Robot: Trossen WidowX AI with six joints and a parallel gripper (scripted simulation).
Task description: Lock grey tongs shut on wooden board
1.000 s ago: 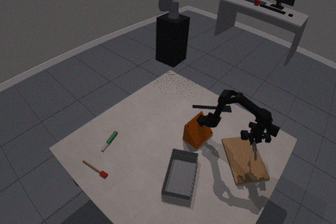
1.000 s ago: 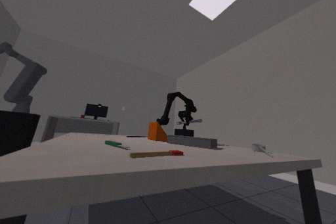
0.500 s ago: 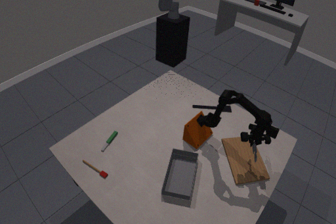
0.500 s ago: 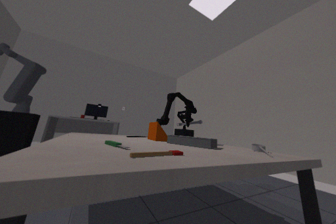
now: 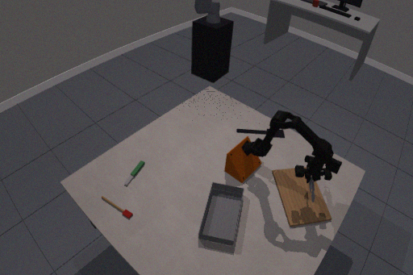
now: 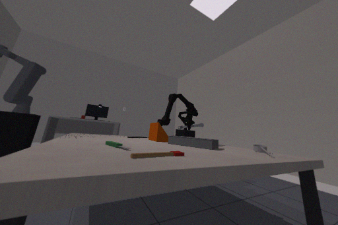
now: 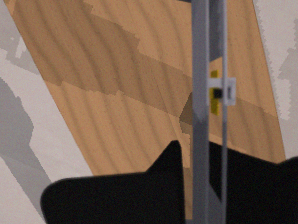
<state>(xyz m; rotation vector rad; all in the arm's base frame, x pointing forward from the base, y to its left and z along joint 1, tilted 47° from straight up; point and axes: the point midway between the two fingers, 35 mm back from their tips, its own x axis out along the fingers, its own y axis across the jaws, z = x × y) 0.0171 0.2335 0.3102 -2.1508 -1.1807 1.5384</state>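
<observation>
Right now my gripper tip is 10 mm to the left of the wooden board and 110 mm above it. The rest, counted from my gripper tip: black spatula 310 mm behind, 410 mm to the right, 120 mm below; grey roasting tin 360 mm ahead, 290 mm to the right, 90 mm below; yellow lock piece 40 mm behind, 10 mm to the right, 30 mm above.
</observation>
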